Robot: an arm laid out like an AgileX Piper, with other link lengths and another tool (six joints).
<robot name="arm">
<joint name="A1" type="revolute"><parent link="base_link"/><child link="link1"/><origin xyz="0 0 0.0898"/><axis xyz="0 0 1"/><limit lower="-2.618" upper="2.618"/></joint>
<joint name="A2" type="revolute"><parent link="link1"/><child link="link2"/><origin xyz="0 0 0"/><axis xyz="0 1 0"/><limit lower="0" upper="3.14"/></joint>
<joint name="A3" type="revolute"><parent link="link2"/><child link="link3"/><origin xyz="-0.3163 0 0.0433"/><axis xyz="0 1 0"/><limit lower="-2.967" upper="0"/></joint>
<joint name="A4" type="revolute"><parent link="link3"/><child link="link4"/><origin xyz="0.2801 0 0.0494"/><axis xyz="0.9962 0 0.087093"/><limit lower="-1.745" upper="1.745"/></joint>
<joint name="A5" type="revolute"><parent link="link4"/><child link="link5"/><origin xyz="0 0 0"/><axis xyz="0 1 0"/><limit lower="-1.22" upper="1.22"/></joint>
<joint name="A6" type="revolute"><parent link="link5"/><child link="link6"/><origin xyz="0.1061 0 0.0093"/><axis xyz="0.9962 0 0.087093"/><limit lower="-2.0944" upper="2.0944"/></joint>
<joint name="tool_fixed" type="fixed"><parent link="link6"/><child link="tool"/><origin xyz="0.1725 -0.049 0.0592" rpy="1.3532 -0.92 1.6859"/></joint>
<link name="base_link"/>
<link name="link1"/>
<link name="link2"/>
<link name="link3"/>
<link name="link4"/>
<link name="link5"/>
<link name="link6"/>
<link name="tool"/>
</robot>
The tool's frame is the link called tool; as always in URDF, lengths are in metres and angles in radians.
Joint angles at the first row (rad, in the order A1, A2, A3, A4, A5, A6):
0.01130, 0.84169, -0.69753, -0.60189, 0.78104, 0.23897
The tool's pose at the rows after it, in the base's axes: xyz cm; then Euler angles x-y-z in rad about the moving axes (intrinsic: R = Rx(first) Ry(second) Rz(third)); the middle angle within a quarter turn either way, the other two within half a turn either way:
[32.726, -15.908, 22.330, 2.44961, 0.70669, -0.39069]
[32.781, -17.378, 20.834, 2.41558, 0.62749, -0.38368]
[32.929, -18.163, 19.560, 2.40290, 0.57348, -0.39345]
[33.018, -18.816, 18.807, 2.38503, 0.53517, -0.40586]
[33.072, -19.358, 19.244, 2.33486, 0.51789, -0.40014]
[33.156, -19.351, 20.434, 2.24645, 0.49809, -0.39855]
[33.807, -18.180, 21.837, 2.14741, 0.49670, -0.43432]
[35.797, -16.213, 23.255, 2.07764, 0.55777, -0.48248]
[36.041, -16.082, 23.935, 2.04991, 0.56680, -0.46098]
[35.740, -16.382, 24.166, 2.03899, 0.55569, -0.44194]
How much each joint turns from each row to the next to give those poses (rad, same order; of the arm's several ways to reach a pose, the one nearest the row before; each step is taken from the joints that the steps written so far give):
-0.00003, 0.06601, -0.00001, -0.07536, 0.02097, 0.07068
0.00001, 0.06722, 0.00002, -0.06867, 0.03110, 0.07114
0.00004, 0.05256, -0.00001, -0.03641, 0.01810, 0.03847
0.00001, 0.03815, -0.00002, -0.03442, 0.01534, 0.02446
0.02229, 0.02037, 0.00002, -0.06785, 0.03056, 0.05288
0.07815, 0.02754, -0.00174, -0.10768, 0.08930, 0.09220
0.11409, 0.03982, 0.00000, -0.10542, 0.11387, 0.06878
0.07560, 0.03442, -0.00203, -0.09131, 0.03035, 0.02008
0.01147, 0.00668, -0.00358, -0.02606, 0.01197, 0.02581
0.00001, -0.00002, -0.00193, -0.00206, 0.01390, 0.01341

